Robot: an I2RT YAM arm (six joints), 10 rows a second.
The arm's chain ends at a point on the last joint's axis. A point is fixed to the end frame.
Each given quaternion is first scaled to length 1.
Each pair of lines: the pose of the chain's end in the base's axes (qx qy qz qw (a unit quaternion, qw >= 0); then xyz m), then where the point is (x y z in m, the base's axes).
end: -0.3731, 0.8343, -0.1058, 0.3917, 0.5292, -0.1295, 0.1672
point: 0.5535 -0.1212 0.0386
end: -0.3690, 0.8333, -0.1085, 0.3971, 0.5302, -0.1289, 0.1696
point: 0.5562 -0.1205 0.0413
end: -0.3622, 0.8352, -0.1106, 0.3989, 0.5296, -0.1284, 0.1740
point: 0.5563 -0.1199 0.0459
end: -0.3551, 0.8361, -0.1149, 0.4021, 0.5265, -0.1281, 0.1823
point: 0.5545 -0.1199 0.0544
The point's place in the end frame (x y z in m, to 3 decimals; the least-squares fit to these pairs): 0.058 0.053 0.105
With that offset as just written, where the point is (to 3 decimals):
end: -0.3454, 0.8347, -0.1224, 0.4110, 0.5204, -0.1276, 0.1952
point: 0.552 -0.120 0.068
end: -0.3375, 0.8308, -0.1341, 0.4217, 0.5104, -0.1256, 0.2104
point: 0.546 -0.119 0.084
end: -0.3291, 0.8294, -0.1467, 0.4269, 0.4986, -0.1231, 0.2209
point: 0.537 -0.119 0.095
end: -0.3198, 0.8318, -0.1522, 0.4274, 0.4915, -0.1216, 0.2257
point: 0.530 -0.118 0.100
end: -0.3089, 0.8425, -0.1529, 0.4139, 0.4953, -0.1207, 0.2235
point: 0.531 -0.118 0.097
